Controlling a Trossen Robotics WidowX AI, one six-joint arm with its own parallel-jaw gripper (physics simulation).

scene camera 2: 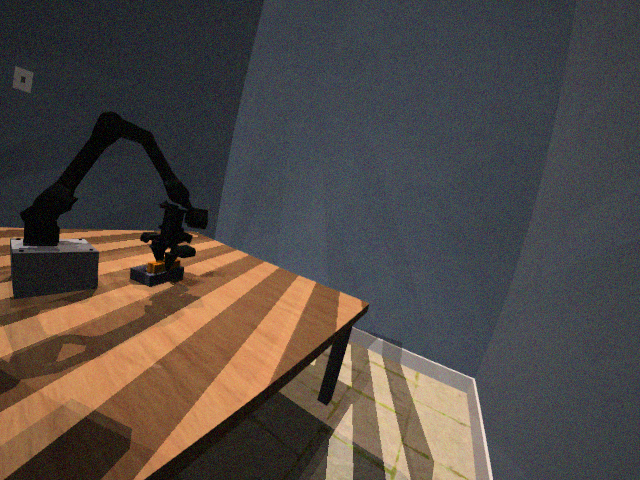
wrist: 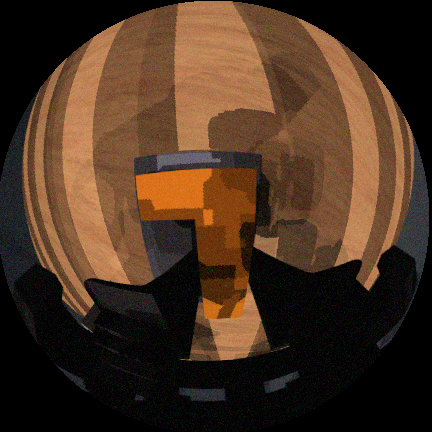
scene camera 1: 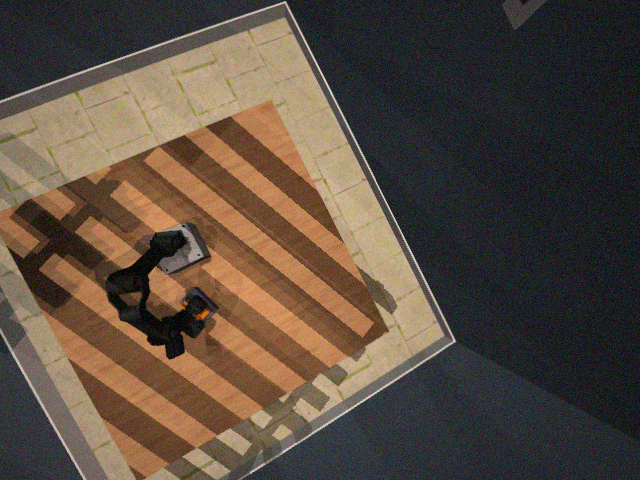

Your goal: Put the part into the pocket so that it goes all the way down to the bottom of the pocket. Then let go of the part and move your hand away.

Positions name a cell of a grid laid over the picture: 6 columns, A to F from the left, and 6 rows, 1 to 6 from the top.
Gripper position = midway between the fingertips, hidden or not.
The gripper (scene camera 2: B4) grips an orange part (wrist: D3). Also in view: a pocket block (wrist: C4).
The gripper shows as well in the wrist view (wrist: D4) and in scene camera 1 (scene camera 1: B4).
